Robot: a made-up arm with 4 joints.
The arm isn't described. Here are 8 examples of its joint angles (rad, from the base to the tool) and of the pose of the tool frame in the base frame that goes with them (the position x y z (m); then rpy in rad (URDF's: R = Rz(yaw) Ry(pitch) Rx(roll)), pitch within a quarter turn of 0, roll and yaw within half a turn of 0).
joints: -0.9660 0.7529 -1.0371 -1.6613
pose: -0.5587 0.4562 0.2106 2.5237 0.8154 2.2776
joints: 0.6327 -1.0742 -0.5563 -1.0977
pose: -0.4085 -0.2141 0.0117 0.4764 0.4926 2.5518
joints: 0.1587 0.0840 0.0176 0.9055
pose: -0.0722 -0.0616 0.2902 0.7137 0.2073 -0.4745
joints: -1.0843 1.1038 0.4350 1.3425
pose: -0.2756 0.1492 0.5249 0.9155 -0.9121 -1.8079
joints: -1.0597 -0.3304 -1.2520 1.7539
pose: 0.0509 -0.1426 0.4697 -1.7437 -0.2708 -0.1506
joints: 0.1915 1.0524 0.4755 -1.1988
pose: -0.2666 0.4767 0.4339 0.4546 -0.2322 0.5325
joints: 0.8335 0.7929 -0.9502 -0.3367
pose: -0.2921 0.4233 0.2848 1.5998 0.4089 0.8605
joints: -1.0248 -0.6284 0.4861 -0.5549
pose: -0.3234 0.2497 0.4446 1.0352 0.6841 1.8669
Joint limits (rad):
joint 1: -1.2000..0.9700
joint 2: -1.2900..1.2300
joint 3: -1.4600..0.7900
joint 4: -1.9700..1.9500
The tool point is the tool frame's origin. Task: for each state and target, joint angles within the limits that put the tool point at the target. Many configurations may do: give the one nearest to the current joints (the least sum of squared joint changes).
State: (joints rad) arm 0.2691 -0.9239 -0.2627 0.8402
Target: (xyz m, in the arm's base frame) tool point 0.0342 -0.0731 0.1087
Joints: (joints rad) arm 0.1990 -0.6867 -0.7678 1.1713
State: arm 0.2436 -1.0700 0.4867 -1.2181
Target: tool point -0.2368 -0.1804 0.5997
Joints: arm -0.6431 -1.2819 0.6054 -1.3216
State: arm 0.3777 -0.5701 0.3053 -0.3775
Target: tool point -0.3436 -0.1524 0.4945
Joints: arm -0.0732 -1.1633 0.7900 -0.8082
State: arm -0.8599 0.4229 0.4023 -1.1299
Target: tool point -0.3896 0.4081 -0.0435
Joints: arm -1.1536 1.0834 0.3418 -1.3687
